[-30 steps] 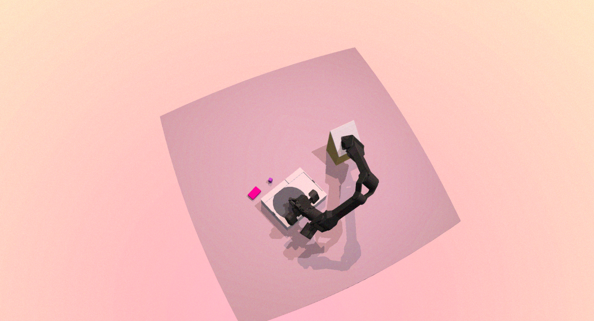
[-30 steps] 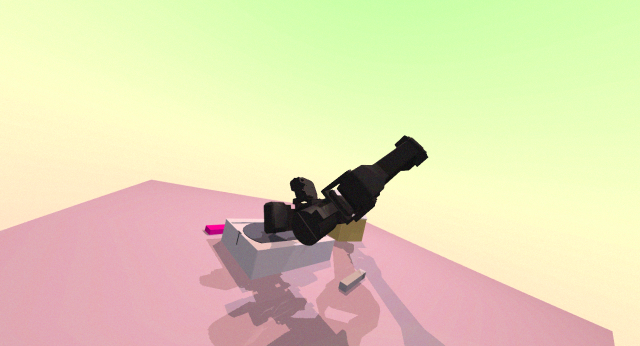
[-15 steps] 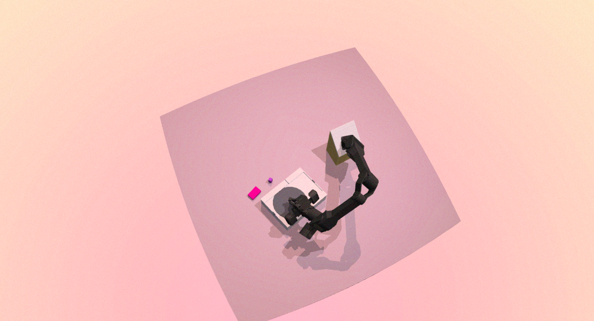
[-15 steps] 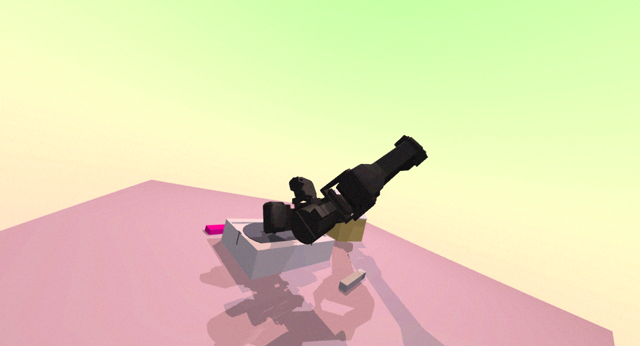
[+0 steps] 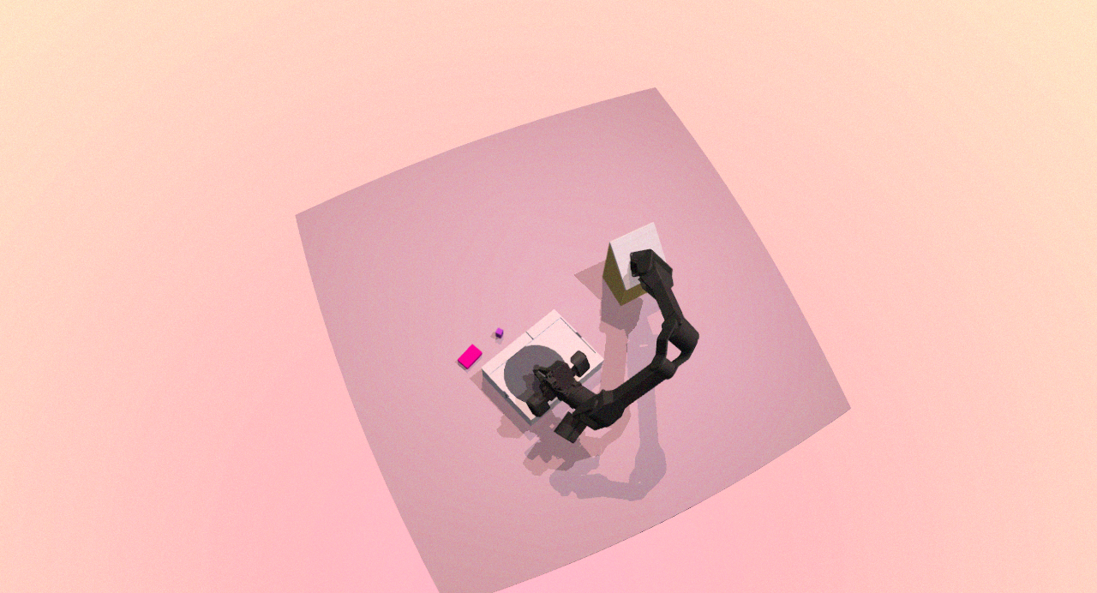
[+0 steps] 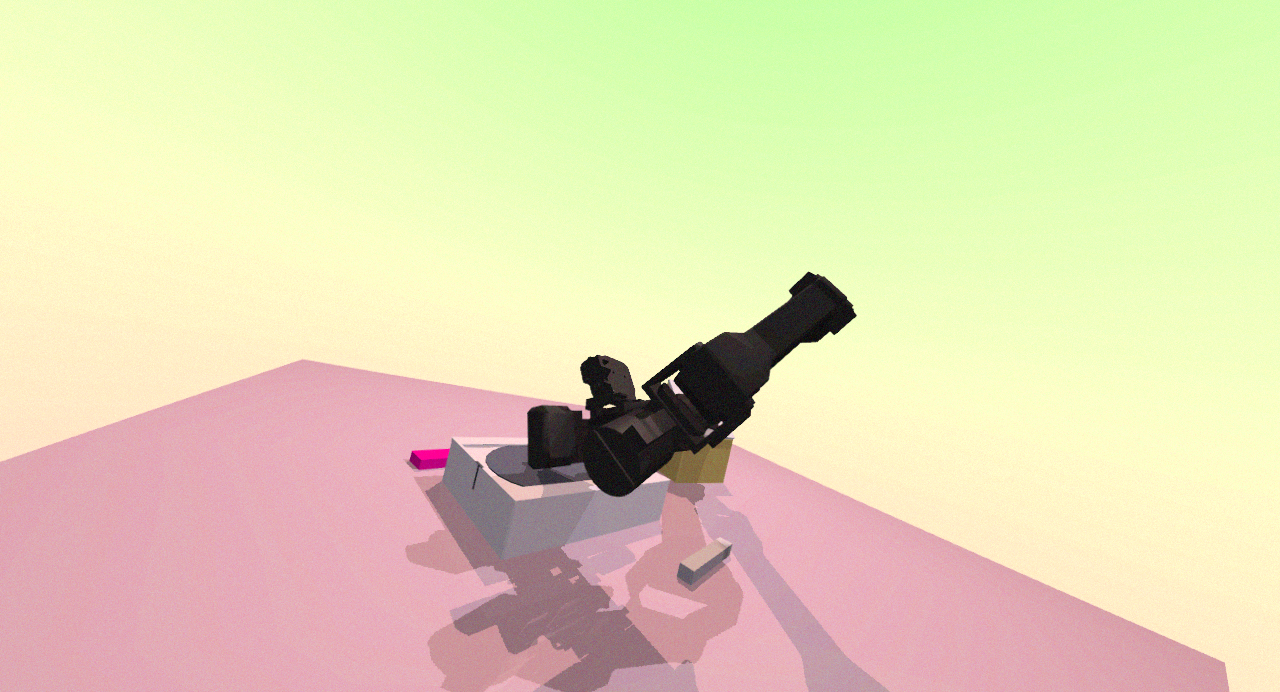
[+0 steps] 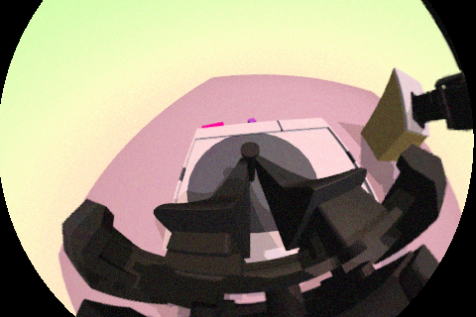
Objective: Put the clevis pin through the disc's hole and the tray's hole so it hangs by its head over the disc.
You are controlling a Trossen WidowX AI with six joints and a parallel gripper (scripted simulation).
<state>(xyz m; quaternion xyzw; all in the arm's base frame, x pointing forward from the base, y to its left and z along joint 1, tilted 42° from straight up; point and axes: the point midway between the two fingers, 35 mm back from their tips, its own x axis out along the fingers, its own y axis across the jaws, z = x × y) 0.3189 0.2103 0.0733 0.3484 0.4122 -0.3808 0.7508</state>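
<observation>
My gripper tip is now 10 mm above the clevis pin. Round my gripper tip: steel tray 30 mm behind, 20 mm to the right, 50 mm below; purple cube 50 mm ahead, 150 mm to the right, 80 mm below; grey disc 30 mm below.
</observation>
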